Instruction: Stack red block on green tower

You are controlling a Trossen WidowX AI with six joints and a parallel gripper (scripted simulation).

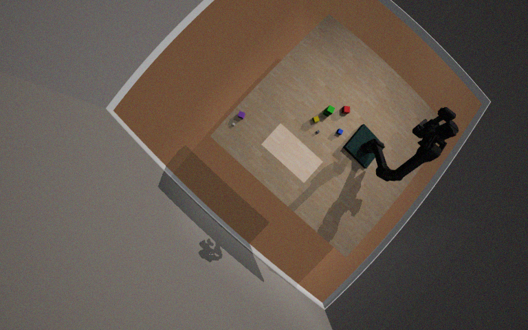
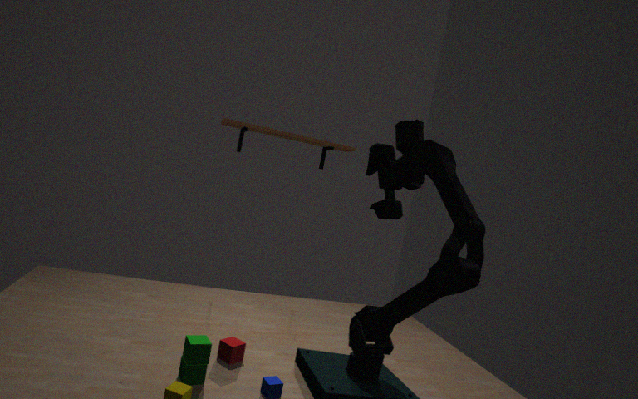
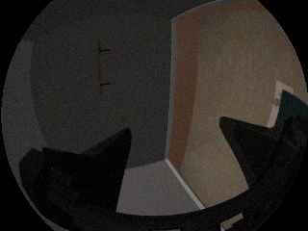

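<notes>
Now: the red block 28 cm ahead of my gripper tip, 13 cm to the left of it and 41 cm below it. From my gripper tip the other things lie so: blue block: 20 cm ahead, 27 cm to the left, 42 cm below; purple block: 72 cm ahead, 70 cm to the left, 41 cm below; yellow block: 37 cm ahead, 34 cm to the left, 42 cm below.
</notes>
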